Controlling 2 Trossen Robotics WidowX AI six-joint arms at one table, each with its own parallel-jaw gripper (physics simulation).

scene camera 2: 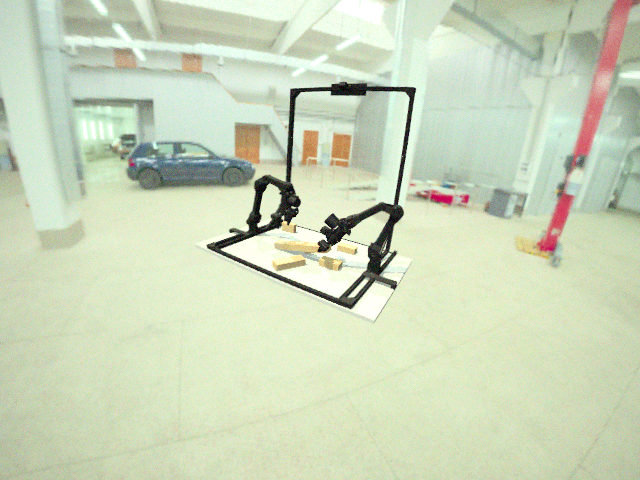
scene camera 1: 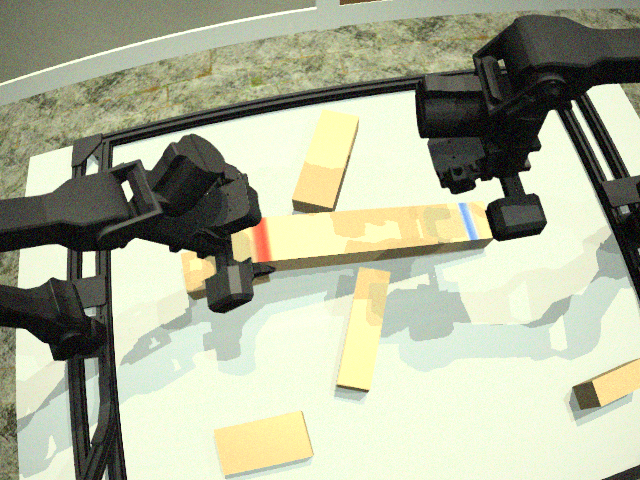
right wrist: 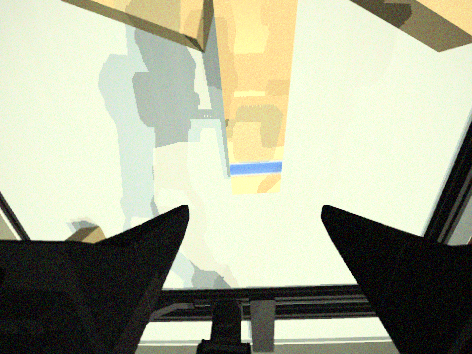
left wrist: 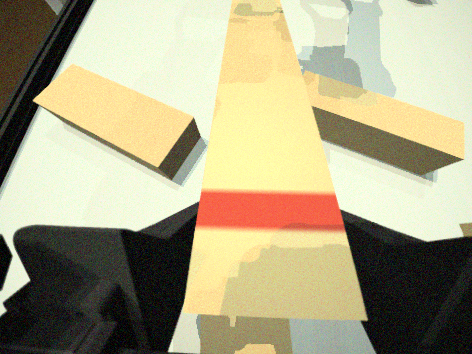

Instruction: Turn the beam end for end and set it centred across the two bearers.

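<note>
The long wooden beam (scene camera 1: pixel 361 232) (scene camera 2: pixel 295 246) (left wrist: pixel 270 140) (right wrist: pixel 260 65) has a red band at its left end and a blue band at its right end in scene camera 1. My left gripper (scene camera 1: pixel 263 242) (scene camera 2: pixel 324 245) (left wrist: pixel 261 206) is shut on the beam at the red band. My right gripper (scene camera 1: pixel 498 193) (scene camera 2: pixel 289 214) (right wrist: pixel 254 211) is open and empty, just past the blue end. Two blocks, one (scene camera 1: pixel 325 160) (left wrist: pixel 120 120) above and one (scene camera 1: pixel 364 330) (left wrist: pixel 395 117) below the beam in scene camera 1, flank its middle. Which blocks are the bearers, and the beam's height, I cannot tell.
Another block (scene camera 1: pixel 196 273) (scene camera 2: pixel 330 264) lies partly hidden by the left gripper and beam end. A flat block (scene camera 1: pixel 263 444) (scene camera 2: pixel 346 248) lies at the lower left, and one (scene camera 1: pixel 615 384) (scene camera 2: pixel 288 227) at the right. A black frame (scene camera 1: pixel 258 104) borders the white table.
</note>
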